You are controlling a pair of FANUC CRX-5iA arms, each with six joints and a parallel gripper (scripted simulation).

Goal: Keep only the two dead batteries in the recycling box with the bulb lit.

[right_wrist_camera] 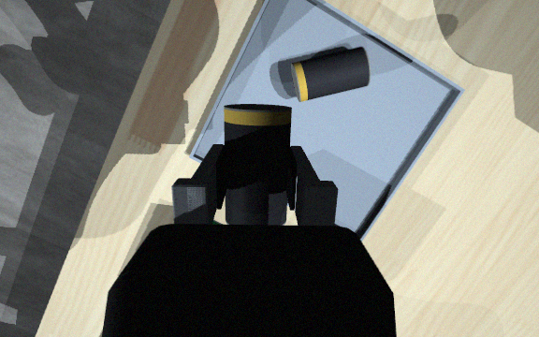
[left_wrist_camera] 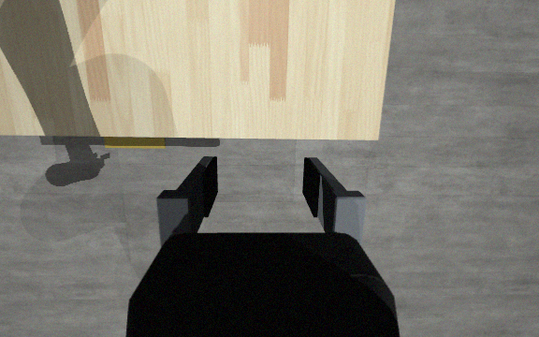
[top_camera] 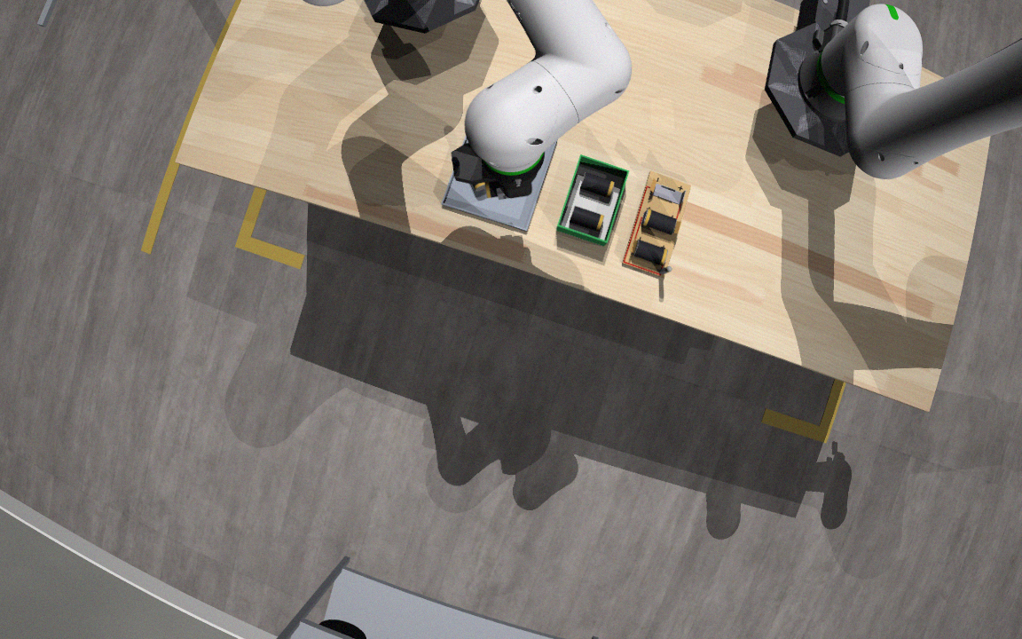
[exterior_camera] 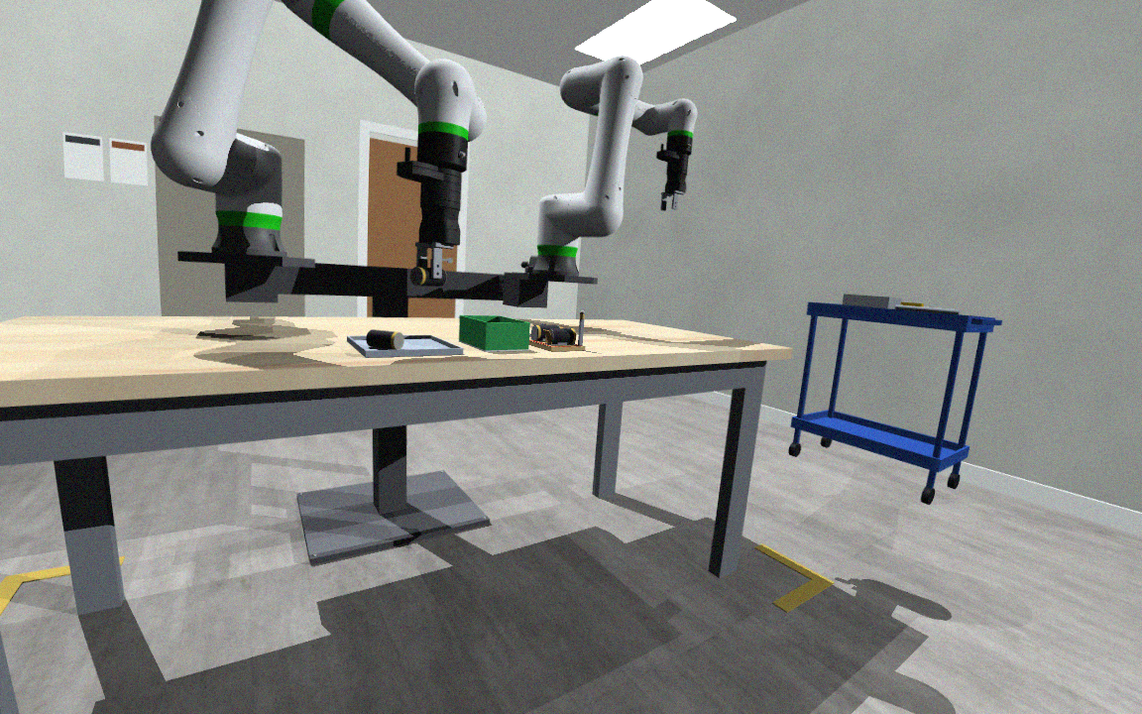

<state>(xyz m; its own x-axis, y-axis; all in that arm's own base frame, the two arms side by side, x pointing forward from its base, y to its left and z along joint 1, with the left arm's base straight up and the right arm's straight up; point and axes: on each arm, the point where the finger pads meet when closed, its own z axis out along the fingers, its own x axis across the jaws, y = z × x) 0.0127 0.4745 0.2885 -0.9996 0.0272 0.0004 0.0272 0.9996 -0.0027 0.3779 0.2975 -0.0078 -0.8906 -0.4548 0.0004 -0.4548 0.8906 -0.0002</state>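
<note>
Now: right hand 160 mm to the right of the green recycling box, 140 mm above it and 40 mm past it. Also, from my right hand: grey tray 160 mm below, 60 mm behind, 30 mm to the right.
</note>
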